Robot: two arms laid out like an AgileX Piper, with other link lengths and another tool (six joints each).
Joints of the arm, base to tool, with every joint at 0 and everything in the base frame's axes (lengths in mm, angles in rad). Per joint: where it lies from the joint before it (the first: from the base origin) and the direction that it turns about. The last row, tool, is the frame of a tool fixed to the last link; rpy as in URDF.
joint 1: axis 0 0 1 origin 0 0 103.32
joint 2: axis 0 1 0 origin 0 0 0
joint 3: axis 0 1 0 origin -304.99 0 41.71
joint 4: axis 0.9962 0 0.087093 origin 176 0 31.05
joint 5: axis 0 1 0 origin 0 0 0
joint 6: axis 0.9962 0 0.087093 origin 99.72 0 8.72
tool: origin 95.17 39 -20.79 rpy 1.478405 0.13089 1.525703
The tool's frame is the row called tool.
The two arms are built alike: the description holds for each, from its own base.
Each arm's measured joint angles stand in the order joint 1, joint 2, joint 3, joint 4, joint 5, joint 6.
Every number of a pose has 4 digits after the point.
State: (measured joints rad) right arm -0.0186 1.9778 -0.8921 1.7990 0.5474 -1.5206; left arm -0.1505 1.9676 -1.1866 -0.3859 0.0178 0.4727
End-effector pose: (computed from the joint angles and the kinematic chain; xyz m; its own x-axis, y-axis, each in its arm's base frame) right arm 0.3525 0.1311 0.1070 -0.1531 0.8672 0.4739 0.8029 -0.1704 0.5713; left arm 0.4343 -0.0253 0.1212 0.1489 0.9869 -0.0620 0.6513 -0.0507 0.7571
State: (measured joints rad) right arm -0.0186 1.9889 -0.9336 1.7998 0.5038 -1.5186; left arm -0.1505 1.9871 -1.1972 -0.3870 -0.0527 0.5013
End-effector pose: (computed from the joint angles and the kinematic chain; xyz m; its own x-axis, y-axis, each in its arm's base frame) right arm 0.3654 0.1246 0.1058 -0.1394 0.8865 0.4412 0.7875 -0.1709 0.5921; left arm 0.4470 -0.0214 0.1260 0.1485 0.9886 -0.0236 0.6039 -0.0718 0.7938
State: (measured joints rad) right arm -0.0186 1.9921 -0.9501 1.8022 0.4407 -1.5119; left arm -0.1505 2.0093 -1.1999 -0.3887 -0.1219 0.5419
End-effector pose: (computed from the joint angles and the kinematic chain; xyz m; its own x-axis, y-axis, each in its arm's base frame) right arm 0.3726 0.1152 0.1007 -0.0999 0.9104 0.4014 0.7832 -0.1769 0.5961; left arm 0.4574 -0.0169 0.1280 0.1515 0.9881 0.0249 0.5633 -0.1071 0.8193
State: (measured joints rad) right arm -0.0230 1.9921 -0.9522 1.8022 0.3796 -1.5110; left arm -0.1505 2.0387 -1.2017 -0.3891 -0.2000 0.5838
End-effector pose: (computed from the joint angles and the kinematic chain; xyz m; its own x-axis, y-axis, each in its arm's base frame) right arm 0.3757 0.1039 0.0942 -0.0585 0.9317 0.3585 0.7841 -0.1794 0.5942; left arm 0.4681 -0.0119 0.1282 0.1499 0.9855 0.0793 0.5218 -0.1470 0.8403
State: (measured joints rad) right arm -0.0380 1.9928 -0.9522 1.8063 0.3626 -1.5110; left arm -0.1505 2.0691 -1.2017 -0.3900 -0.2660 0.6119
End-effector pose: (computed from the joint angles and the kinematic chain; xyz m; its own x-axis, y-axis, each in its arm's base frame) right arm 0.3780 0.0955 0.0923 -0.0307 0.9368 0.3485 0.7818 -0.1948 0.5923; left arm 0.4760 -0.0077 0.1252 0.1424 0.9825 0.1196 0.4938 -0.1753 0.8517
